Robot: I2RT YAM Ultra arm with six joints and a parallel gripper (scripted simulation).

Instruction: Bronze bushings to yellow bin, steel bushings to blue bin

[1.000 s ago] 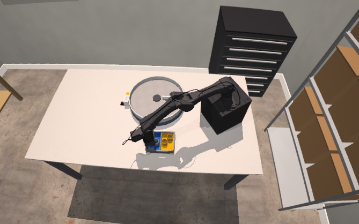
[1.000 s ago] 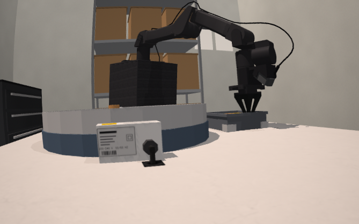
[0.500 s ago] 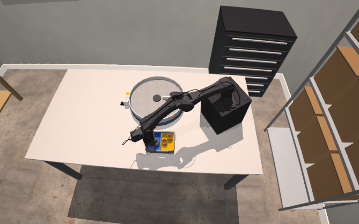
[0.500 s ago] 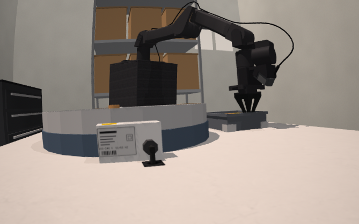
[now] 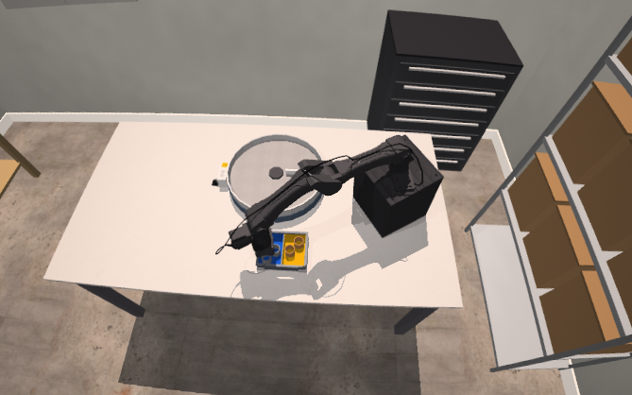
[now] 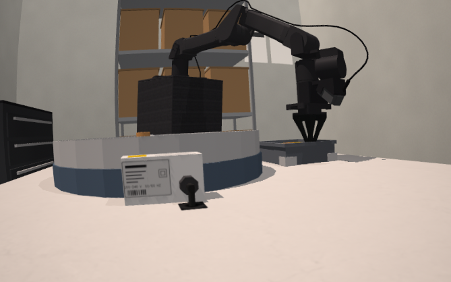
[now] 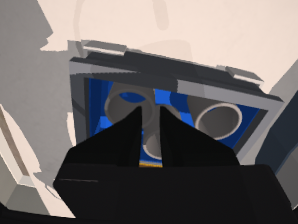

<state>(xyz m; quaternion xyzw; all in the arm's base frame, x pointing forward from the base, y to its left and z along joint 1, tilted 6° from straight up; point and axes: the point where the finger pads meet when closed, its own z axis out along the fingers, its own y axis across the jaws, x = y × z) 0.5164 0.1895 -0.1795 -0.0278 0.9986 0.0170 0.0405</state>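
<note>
Right now my hand is 3 cm above the blue bin, 2 cm to the left of it and 2 cm past it. Also, from my hand: yellow bin: 10 cm behind, 3 cm below; round grey turntable: 36 cm to the right, 5 cm behind.
</note>
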